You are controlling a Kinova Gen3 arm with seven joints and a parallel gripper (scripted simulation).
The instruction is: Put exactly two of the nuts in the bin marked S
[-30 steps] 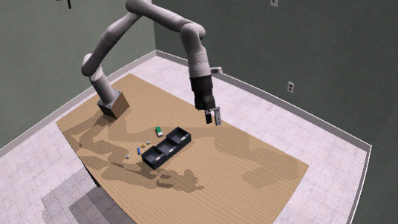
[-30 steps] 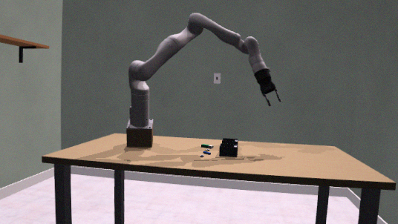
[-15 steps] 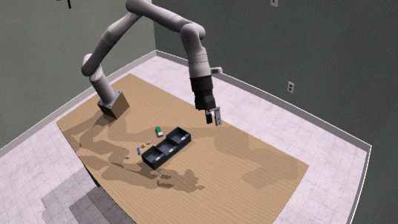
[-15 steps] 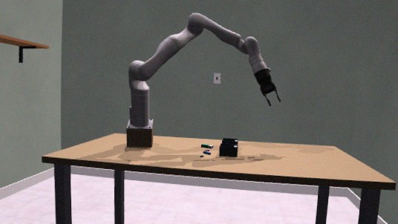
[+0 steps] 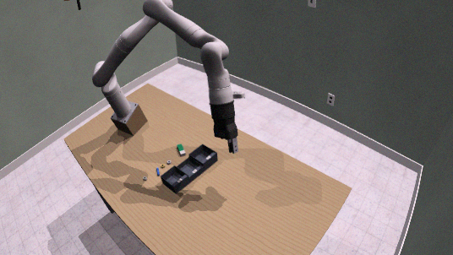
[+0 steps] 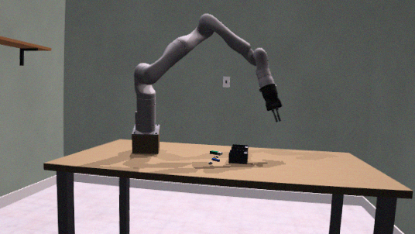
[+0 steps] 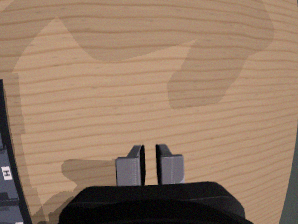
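Now: hand 18 cm above the bin, 17 cm past it and 9 cm to the left of it. From my hand the other things lie so: blue rod (26 cm behind, 20 cm to the right, 20 cm below); then brass-coloured nut (28 cm behind, 20 cm below, 16 cm to the right).
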